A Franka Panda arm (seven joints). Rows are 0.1 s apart.
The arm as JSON. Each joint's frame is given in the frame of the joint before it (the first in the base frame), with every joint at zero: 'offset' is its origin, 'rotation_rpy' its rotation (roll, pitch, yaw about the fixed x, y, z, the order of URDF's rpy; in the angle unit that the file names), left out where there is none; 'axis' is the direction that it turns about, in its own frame. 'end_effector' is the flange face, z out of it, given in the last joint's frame.
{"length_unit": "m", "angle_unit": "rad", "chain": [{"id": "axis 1", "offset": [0.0, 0.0, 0.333], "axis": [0.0, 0.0, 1.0]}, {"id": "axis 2", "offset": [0.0, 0.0, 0.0], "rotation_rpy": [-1.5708, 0.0, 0.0], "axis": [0.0, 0.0, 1.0]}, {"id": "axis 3", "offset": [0.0, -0.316, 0.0], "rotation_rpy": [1.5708, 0.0, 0.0], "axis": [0.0, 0.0, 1.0]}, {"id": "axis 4", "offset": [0.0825, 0.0, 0.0], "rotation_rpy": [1.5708, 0.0, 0.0], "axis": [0.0, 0.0, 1.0]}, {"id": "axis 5", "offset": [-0.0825, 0.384, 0.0], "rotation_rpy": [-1.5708, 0.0, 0.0], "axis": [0.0, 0.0, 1.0]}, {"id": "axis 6", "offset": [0.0, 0.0, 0.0], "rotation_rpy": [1.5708, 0.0, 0.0], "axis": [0.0, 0.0, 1.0]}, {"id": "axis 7", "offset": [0.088, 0.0, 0.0], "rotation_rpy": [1.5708, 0.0, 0.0], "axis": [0.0, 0.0, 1.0]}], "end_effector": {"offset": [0.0, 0.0, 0.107]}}
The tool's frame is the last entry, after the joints.
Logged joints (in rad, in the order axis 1, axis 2, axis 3, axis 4, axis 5, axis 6, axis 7), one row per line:
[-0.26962 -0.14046 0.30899 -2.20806 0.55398 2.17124 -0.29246]
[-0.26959 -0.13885 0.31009 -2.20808 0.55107 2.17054 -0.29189]
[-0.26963 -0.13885 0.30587 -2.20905 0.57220 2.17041 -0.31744]
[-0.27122 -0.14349 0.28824 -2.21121 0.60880 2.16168 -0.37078]
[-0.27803 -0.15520 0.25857 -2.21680 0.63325 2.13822 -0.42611]
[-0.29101 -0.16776 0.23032 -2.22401 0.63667 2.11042 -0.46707]
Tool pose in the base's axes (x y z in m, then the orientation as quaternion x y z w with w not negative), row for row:
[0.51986 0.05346 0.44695 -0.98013 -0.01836 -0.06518 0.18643]
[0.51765 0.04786 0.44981 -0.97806 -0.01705 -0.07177 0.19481]
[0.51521 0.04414 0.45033 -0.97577 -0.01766 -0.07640 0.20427]
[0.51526 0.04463 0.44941 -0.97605 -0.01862 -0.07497 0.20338]
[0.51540 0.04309 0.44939 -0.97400 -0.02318 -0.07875 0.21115]
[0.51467 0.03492 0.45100 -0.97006 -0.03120 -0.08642 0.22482]
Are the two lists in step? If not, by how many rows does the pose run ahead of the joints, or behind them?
The pose runs 2 rows behind the joints: the pose in row i belongs to the joints in row i - 2.
